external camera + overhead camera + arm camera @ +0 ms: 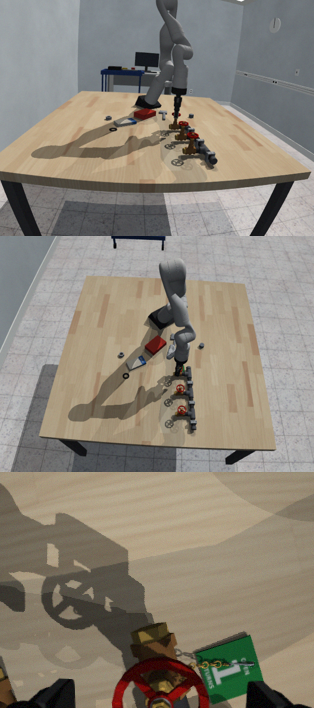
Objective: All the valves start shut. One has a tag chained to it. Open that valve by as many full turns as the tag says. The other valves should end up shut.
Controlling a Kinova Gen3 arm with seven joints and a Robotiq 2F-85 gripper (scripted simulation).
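The green tag is 6 cm behind my hand and 9 cm below it. From my hand the other things lie so: red block: 16 cm behind, 19 cm to the right, 7 cm below; then grey hammer: 23 cm behind, 9 cm to the right, 8 cm below.
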